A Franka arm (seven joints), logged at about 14 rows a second.
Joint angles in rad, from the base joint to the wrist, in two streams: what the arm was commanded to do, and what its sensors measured. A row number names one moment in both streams.
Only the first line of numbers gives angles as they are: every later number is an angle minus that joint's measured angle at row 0.
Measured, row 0:
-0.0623 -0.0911 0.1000 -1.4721 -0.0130 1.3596 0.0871
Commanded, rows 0 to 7:
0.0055 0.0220 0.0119 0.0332 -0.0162 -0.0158 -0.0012
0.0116 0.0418 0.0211 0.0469 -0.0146 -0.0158 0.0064
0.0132 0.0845 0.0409 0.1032 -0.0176 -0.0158 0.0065
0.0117 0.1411 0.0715 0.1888 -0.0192 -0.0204 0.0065
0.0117 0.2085 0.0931 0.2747 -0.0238 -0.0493 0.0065
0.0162 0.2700 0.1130 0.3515 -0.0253 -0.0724 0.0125
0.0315 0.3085 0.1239 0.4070 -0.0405 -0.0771 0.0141
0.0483 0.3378 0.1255 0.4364 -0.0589 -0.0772 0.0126
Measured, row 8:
0.0152 0.1993 0.1109 0.2450 -0.0093 -0.0151 0.0003
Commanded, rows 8 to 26:
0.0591 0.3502 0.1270 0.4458 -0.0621 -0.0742 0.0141
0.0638 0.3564 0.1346 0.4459 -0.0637 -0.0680 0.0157
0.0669 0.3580 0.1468 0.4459 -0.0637 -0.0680 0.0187
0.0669 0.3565 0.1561 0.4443 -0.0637 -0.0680 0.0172
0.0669 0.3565 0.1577 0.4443 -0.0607 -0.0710 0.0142
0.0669 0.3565 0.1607 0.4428 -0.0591 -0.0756 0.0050
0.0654 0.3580 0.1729 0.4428 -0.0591 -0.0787 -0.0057
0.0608 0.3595 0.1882 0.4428 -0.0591 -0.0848 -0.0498
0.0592 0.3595 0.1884 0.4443 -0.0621 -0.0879 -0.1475
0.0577 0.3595 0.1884 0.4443 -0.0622 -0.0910 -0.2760
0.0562 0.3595 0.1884 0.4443 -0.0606 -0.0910 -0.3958
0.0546 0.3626 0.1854 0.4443 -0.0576 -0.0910 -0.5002
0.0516 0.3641 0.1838 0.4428 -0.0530 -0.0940 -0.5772
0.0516 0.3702 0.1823 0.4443 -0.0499 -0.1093 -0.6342
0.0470 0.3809 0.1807 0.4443 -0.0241 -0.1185 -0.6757
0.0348 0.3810 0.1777 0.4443 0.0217 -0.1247 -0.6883
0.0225 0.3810 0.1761 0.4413 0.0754 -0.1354 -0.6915
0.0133 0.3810 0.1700 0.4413 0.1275 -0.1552 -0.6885
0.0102 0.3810 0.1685 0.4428 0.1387 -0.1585 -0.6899
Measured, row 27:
0.0243 0.3644 0.1754 0.4037 0.0788 -0.1228 -0.6548
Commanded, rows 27 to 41:
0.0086 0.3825 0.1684 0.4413 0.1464 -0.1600 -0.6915
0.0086 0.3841 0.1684 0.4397 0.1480 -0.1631 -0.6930
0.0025 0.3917 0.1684 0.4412 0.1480 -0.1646 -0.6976
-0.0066 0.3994 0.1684 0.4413 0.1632 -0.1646 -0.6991
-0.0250 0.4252 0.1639 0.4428 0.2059 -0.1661 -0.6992
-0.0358 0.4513 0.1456 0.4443 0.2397 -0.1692 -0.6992
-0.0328 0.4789 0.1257 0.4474 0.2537 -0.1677 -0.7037
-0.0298 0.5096 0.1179 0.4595 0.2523 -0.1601 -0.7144
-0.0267 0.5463 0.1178 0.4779 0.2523 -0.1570 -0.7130
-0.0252 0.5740 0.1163 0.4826 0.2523 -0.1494 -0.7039
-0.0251 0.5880 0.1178 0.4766 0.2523 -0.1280 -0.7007
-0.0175 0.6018 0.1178 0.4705 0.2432 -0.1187 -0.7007
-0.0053 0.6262 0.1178 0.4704 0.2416 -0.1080 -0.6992
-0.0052 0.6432 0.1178 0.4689 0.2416 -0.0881 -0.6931
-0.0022 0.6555 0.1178 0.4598 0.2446 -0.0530 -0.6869
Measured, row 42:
-0.0154 0.6162 0.1212 0.4215 0.2302 -0.0790 -0.6972
